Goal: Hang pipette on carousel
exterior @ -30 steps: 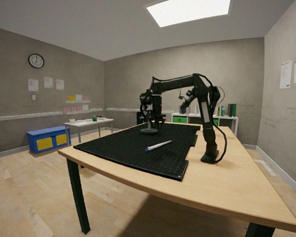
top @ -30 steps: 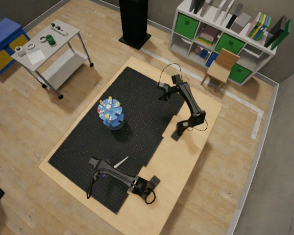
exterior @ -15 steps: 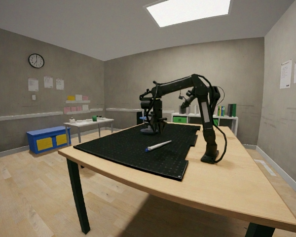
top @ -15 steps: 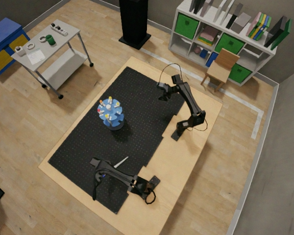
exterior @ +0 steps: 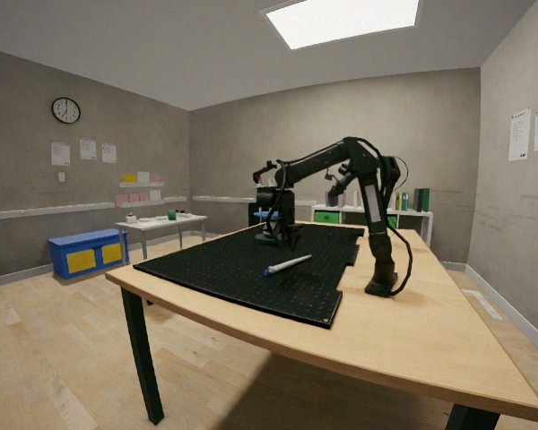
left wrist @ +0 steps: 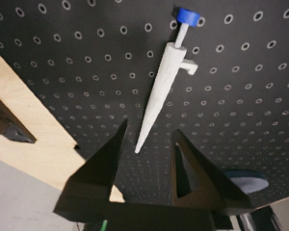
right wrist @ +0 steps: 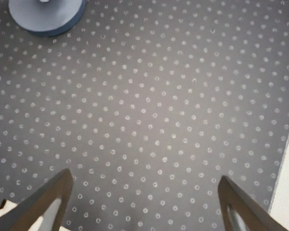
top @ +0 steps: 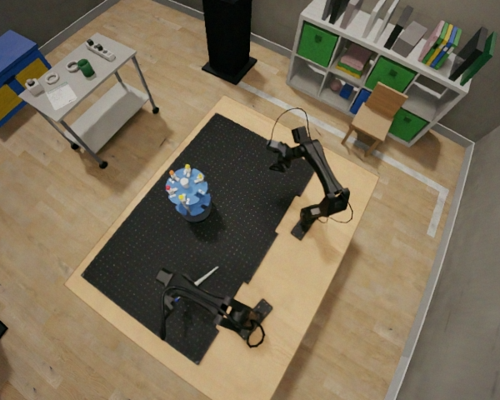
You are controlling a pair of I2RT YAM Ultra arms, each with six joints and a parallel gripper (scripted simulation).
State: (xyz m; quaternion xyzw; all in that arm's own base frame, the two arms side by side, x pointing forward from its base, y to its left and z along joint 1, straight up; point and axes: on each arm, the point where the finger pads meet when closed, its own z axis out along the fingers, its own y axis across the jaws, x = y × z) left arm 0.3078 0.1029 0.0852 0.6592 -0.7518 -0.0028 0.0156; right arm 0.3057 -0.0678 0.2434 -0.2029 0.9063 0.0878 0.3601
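Now: left hand 1 cm short of the white hand pipette, 3 cm to the left of it and 6 cm above it.
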